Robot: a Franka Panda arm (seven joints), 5 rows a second.
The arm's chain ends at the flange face. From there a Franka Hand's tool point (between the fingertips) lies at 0.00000 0.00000 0.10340 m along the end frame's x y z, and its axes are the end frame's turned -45 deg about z.
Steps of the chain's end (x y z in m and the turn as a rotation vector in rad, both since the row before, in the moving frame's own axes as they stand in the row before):
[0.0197 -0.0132 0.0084 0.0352 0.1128 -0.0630]
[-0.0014 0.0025 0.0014 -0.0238 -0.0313 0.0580]
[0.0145 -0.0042 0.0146 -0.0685 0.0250 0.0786]
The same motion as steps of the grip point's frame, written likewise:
[0.0342 0.0099 0.0077 -0.0549 0.1047 -0.0630]
[-0.0068 0.0001 0.0013 0.0053 -0.0390 0.0580]
[0.0098 0.0140 0.0143 -0.0661 -0.0308 0.0786]

